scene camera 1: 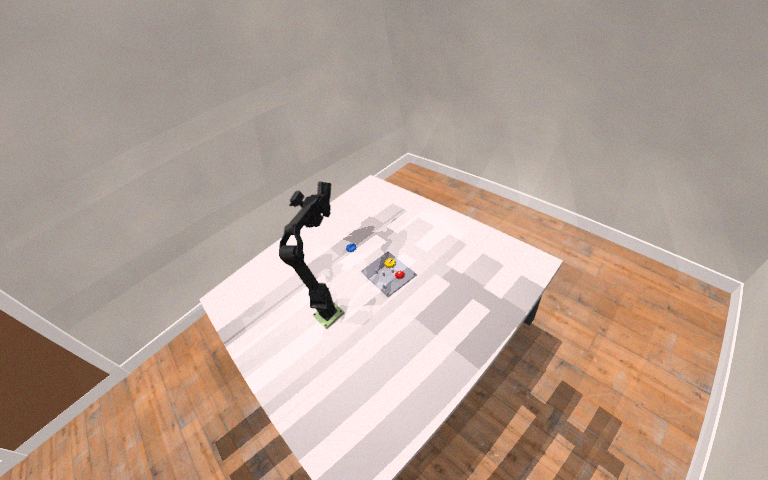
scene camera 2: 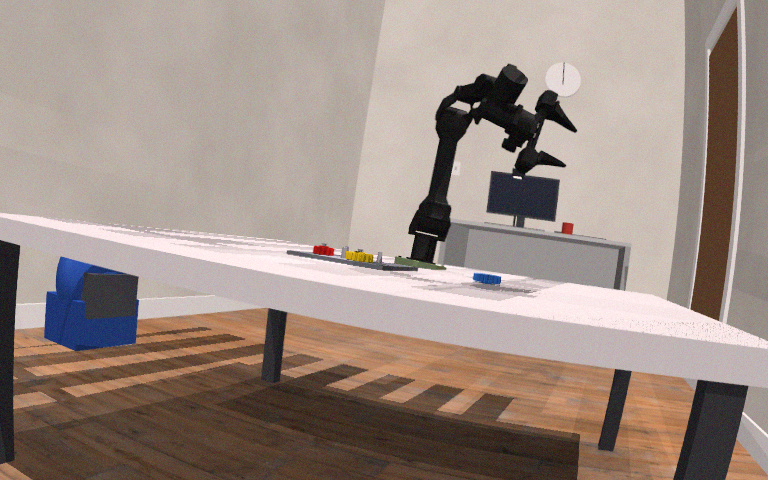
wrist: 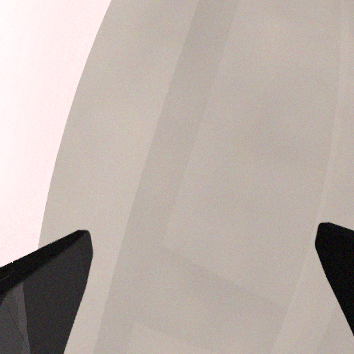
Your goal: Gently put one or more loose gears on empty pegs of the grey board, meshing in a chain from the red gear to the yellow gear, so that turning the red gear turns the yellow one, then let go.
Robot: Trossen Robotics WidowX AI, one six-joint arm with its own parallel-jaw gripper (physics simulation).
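Places are measured from the arm's base along level axes (x back, y up, z left), in metres.
Pixels of known places: gripper, fingertip midpoint: (scene camera 1: pixel 295 211) (scene camera 2: pixel 571 148) (wrist: pixel 207 240); arm's base, link origin: (scene camera 1: pixel 328 312) (scene camera 2: pixel 421 261).
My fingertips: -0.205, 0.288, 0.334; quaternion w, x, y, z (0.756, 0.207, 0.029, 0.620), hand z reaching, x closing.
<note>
Ahead of a thing's pixels: the offset from my fingertips to its top centre, as dx, dy, dz.
The grey board @(-0.114, -0.271, -0.405) (scene camera 1: pixel 389 291) (scene camera 2: pixel 399 267) lies flat on the table. A red gear @(-0.130, -0.276, -0.465) (scene camera 1: pixel 399 274) (scene camera 2: pixel 323 250) and a yellow gear @(-0.159, -0.275, -0.381) (scene camera 1: pixel 390 262) (scene camera 2: pixel 359 256) are on it, with bare pegs beside them. A loose blue gear @(-0.133, -0.284, -0.136) (scene camera 1: pixel 351 247) (scene camera 2: pixel 487 278) lies flat on the table, apart from the board. My gripper (scene camera 2: pixel 570 148) (wrist: pixel 207 240) is open and empty, raised high above the table; its fingers stand wide apart in the wrist view. No gear shows in the wrist view. Whether the red and yellow gears touch is too small to tell.
The arm's green base plate (scene camera 1: pixel 335 319) (scene camera 2: pixel 404 260) is fixed to the white table (scene camera 1: pixel 362 396) (scene camera 2: pixel 226 283) near the board. A desk with a monitor (scene camera 2: pixel 523 195) and a red cup (scene camera 2: pixel 567 228) stands in the background. A blue object (scene camera 2: pixel 67 322) stands on the floor.
</note>
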